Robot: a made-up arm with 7 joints. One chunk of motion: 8 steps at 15 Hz.
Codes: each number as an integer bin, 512 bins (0 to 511) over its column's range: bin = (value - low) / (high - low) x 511, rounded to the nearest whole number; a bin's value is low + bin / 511 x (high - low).
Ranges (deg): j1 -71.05..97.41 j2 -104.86..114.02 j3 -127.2..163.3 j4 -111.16..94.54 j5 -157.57..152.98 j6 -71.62..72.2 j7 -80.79..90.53
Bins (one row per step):
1: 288 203 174 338 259 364 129
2: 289 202 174 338 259 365 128
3: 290 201 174 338 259 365 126
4: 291 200 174 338 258 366 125
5: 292 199 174 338 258 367 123
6: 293 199 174 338 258 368 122
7: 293 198 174 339 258 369 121
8: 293 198 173 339 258 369 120
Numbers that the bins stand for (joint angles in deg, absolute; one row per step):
1: 23.89 -17.91 -28.28 24.90 -0.17 30.83 -37.54
2: 24.22 -18.34 -28.28 24.90 -0.17 31.11 -37.88
3: 24.55 -18.76 -28.28 24.90 -0.17 31.11 -38.55
4: 24.88 -19.19 -28.28 24.90 -0.78 31.39 -38.88
5: 25.21 -19.62 -28.28 24.90 -0.78 31.67 -39.55
6: 25.54 -19.62 -28.28 24.90 -0.78 31.95 -39.89
7: 25.54 -20.05 -28.28 25.30 -0.78 32.23 -40.22
8: 25.54 -20.05 -28.85 25.30 -0.78 32.23 -40.56

